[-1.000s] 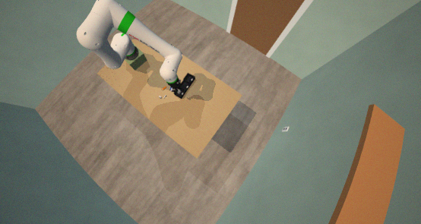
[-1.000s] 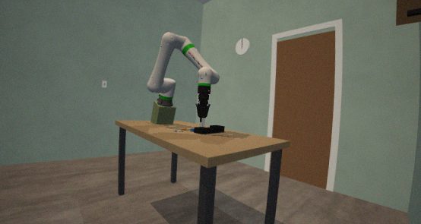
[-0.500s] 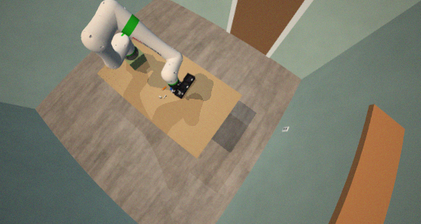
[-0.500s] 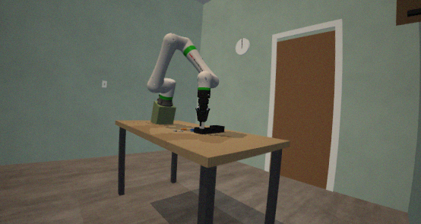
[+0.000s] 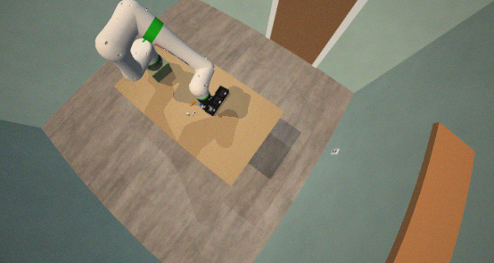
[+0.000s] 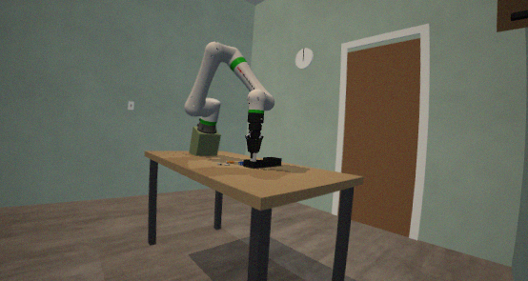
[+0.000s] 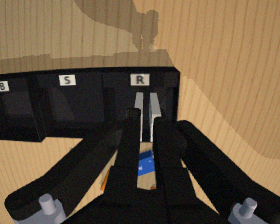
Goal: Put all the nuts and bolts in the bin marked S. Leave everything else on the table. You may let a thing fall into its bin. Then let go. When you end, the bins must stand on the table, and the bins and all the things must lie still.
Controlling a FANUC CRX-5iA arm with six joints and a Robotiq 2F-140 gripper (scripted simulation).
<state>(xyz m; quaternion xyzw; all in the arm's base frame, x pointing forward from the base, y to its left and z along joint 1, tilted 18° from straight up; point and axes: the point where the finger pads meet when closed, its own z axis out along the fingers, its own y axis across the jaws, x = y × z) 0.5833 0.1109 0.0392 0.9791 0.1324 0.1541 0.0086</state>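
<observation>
Right now the long black bin is 30 mm behind my hand, 90 mm to the left of it and 30 mm below it. From my hand the other things lie so: grey bolt 80 mm behind, 120 mm to the right, 40 mm below; white piece 130 mm behind, 80 mm to the left, 40 mm below; blue piece 90 mm behind, 30 mm to the right, 40 mm below.
</observation>
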